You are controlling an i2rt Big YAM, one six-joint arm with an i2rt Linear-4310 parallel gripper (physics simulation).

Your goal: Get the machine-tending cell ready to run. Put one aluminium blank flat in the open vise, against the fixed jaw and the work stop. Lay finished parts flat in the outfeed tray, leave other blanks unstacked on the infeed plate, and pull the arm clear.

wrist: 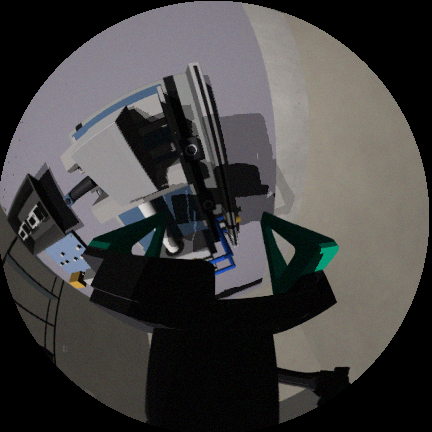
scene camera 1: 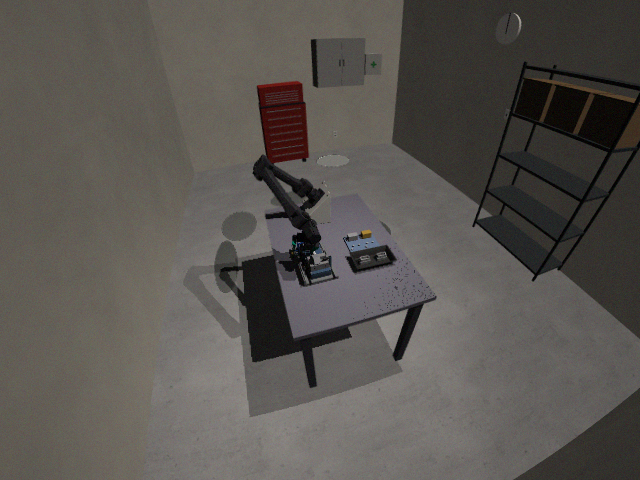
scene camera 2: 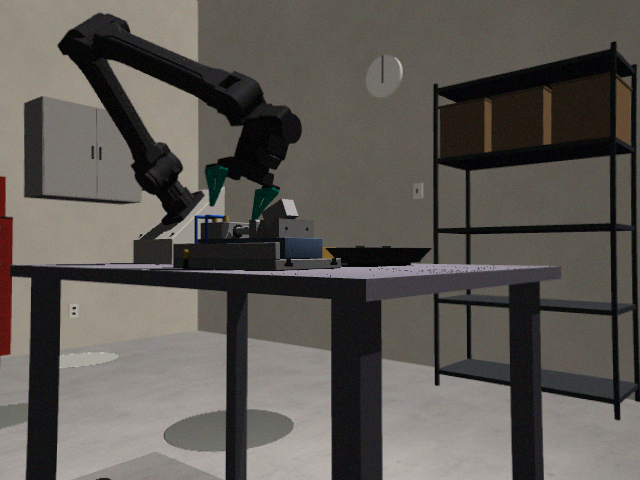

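Seen in the pictures: gripper, between the fingertips: (wrist: 213, 216) (scene camera 1: 302, 251) (scene camera 2: 233, 214); arm's base, origin of its link: (scene camera 1: 317, 197) (scene camera 2: 184, 209).
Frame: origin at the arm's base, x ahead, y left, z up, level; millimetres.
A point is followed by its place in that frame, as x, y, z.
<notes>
The vise (scene camera 1: 320, 271) @(576, -175, -91) (scene camera 2: 302, 248) @(581, -178, -111) (wrist: 132, 98) @(575, -198, -91) has a blue base and grey jaws. A grey block, apparently a blank (scene camera 2: 289, 208) @(554, -185, -33) (wrist: 112, 160) @(527, -185, -23), sits tilted on top at the jaw end, not flat. My gripper (scene camera 2: 233, 211) @(444, -230, -42) (wrist: 213, 216) @(444, -230, -42) is open and empty, with green fingers above the vise; one fingertip is close beside the tilted block in scene camera 2. The dark outfeed tray (scene camera 1: 372, 266) @(620, 109, -115) (scene camera 2: 377, 255) @(606, 51, -126) holds two small finished parts (scene camera 1: 364, 258) @(544, 97, -117) (scene camera 1: 381, 255) @(569, 191, -105), also seen in the wrist view. The blue infeed plate (scene camera 1: 363, 245) @(414, 155, -142) (wrist: 56, 248) @(453, 170, -143) has small pegs. The work stop is hard to make out.
Blue bent tubes (scene camera 2: 206, 227) @(373, -237, -67) (wrist: 225, 250) @(339, -233, -74) rise at the vise's other end. A grey block (scene camera 1: 352, 236) @(349, 109, -107) and an orange block (scene camera 1: 366, 234) @(356, 201, -113) stand at the infeed plate's back edge. The arm's slanted pale base bracket (scene camera 1: 321, 210) @(96, -4, -44) stands behind the vise. A shelf rack stands beyond the table.
</notes>
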